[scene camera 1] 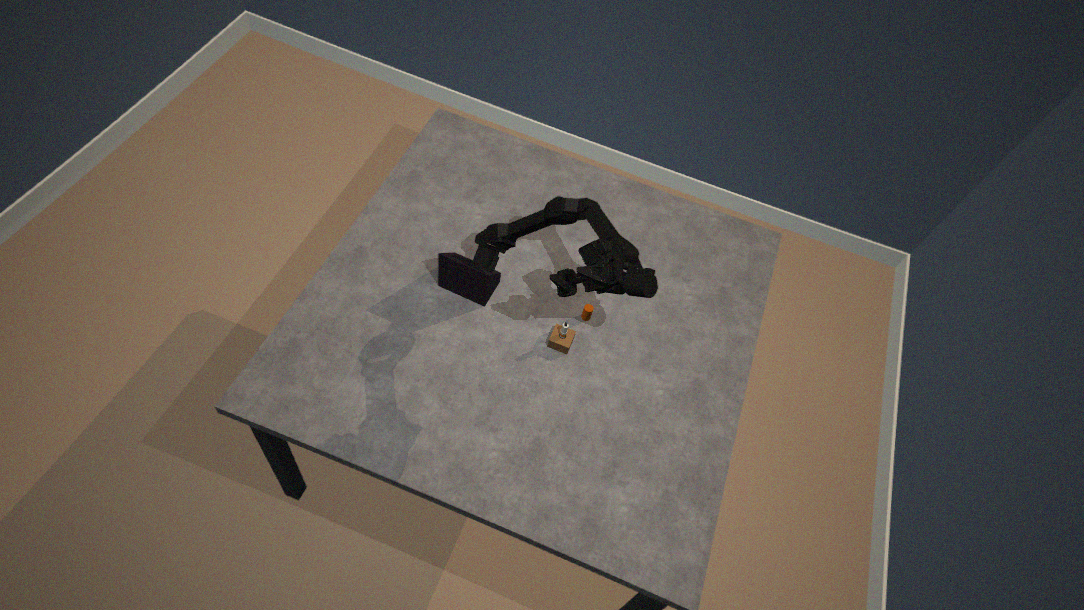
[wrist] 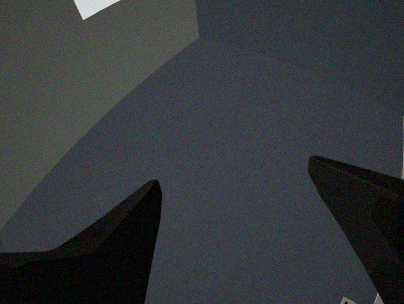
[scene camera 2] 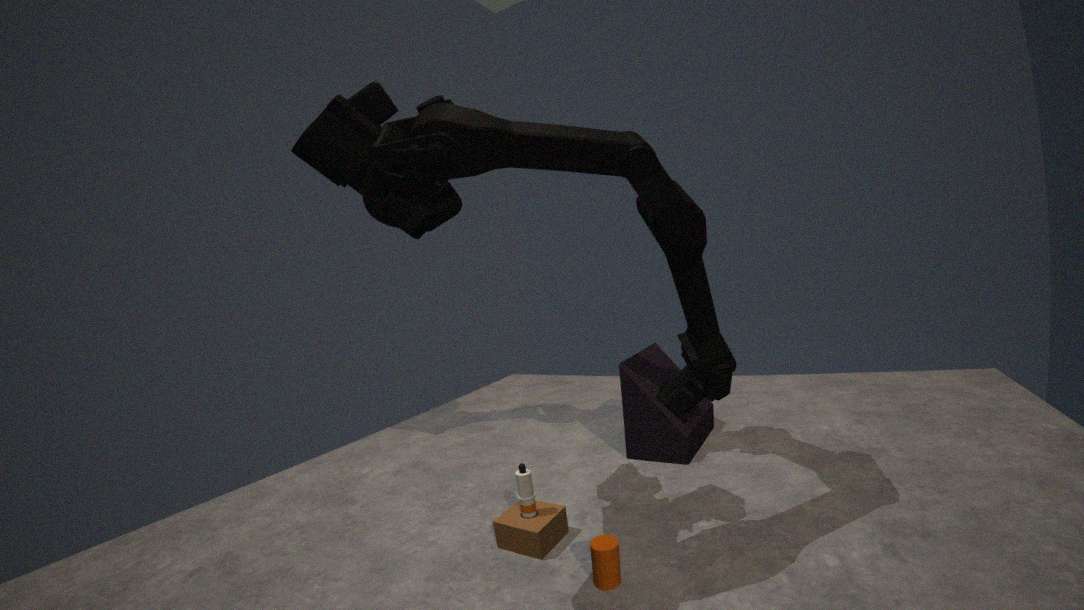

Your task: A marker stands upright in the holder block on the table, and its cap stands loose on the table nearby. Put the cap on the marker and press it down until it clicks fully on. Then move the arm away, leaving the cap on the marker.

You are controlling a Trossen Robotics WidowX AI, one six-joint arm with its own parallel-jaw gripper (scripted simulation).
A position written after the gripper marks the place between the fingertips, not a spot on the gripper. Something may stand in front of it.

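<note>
The gripper (scene camera 2: pixel 403 142) is open, and there's nothing held in it. You'd also find the gripper in scene camera 1 (scene camera 1: pixel 563 273), and it's there in the wrist view as well (wrist: pixel 235 176).
</note>
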